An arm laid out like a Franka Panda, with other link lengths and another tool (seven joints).
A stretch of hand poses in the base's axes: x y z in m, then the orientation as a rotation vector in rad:
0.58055 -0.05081 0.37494 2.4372 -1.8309 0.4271
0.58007 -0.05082 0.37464 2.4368 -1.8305 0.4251
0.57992 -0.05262 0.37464 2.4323 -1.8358 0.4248
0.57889 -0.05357 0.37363 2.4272 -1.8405 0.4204
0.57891 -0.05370 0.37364 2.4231 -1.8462 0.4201
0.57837 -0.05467 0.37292 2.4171 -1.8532 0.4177
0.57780 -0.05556 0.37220 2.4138 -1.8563 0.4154
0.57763 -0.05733 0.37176 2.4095 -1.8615 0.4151
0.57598 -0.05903 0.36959 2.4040 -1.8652 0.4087
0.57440 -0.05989 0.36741 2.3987 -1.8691 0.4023
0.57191 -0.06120 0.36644 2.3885 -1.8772 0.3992
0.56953 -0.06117 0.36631 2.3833 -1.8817 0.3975
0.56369 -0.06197 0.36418 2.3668 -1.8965 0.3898
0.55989 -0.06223 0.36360 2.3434 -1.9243 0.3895
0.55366 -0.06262 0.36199 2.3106 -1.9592 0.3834
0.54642 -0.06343 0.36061 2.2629 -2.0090 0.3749
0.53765 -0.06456 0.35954 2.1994 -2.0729 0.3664
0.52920 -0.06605 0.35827 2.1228 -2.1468 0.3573
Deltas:
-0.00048 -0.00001 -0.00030 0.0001 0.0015 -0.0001
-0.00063 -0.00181 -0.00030 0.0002 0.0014 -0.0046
-0.00166 -0.00276 -0.00131 0.0008 0.0042 -0.0094
-0.00164 -0.00289 -0.00130 0.0015 0.0037 -0.0139
-0.00218 -0.00386 -0.00202 0.0023 0.0048 -0.0200
-0.00275 -0.00475 -0.00274 0.0026 0.0062 -0.0230
-0.00292 -0.00652 -0.00318 0.0029 0.0060 -0.0274
-0.00457 -0.00822 -0.00535 0.0033 0.0104 -0.0320
-0.00615 -0.00908 -0.00753 0.0040 0.0147 -0.0366
-0.00864 -0.01039 -0.00850 0.0031 0.0172 -0.0453
-0.01102 -0.01036 -0.00863 0.0029 0.0184 -0.0499
-0.01686 -0.01116 -0.01076 0.0033 0.0233 -0.0648
-0.02066 -0.01142 -0.01134 0.0049 0.0212 -0.0884
-0.02689 -0.01181 -0.01295 0.0070 0.0228 -0.1200
-0.03413 -0.01262 -0.01433 0.0105 0.0244 -0.1655
-0.04290 -0.01375 -0.01540 0.0147 0.0245 -0.2247
-0.05135 -0.01524 -0.01667 0.0202 0.0232 -0.2947

